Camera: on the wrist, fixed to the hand. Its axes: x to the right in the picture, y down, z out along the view.
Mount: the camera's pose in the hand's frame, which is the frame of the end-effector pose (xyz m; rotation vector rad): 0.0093 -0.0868 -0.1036 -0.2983 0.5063 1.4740
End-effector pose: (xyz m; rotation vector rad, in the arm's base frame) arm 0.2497 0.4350 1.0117 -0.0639 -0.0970 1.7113
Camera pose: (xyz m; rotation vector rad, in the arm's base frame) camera 0.3441 0.4592 0.9176 0.9447 -0.1117 -2.9211
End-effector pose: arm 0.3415 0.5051 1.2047 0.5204 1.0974 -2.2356
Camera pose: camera 0.2865 0.6279 1.1890 1.2535 0.7570 -0.6574
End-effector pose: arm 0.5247 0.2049 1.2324 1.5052 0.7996 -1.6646
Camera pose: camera 0.5058 0.3369 1.2084 1.5965 0.0030 -0.0773
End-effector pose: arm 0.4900 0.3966 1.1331 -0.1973 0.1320 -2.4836
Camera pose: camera 0.4133 0.4647 1.0446 0.3244 0.6024 -0.9816
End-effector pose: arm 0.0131 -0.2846 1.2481 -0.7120 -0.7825 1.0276
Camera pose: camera 0.1423 -0.3216 1.2655 -1.8262 0.1916 1.9011
